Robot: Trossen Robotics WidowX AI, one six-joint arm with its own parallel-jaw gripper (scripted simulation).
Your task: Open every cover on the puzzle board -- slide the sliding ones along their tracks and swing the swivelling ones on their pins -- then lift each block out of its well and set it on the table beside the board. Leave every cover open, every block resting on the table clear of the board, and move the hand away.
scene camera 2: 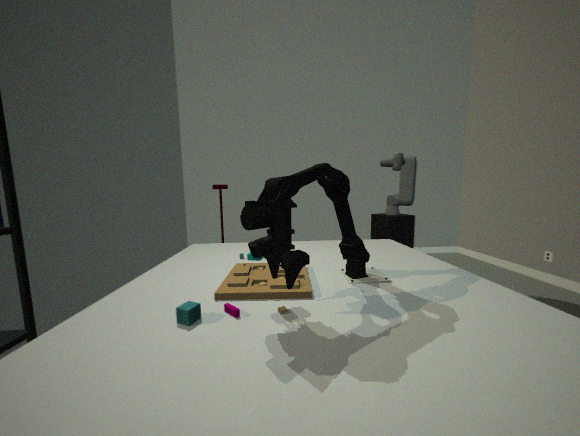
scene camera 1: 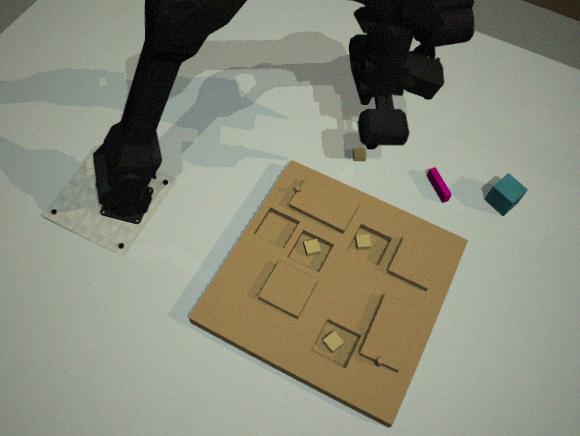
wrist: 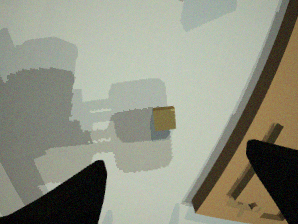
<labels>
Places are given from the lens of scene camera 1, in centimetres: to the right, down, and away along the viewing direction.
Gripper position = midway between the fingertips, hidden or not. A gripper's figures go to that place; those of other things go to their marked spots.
my gripper (scene camera 1: 367,125): 12, -14, 81
teal cube (scene camera 1: 506,193): 33, -4, 81
</labels>
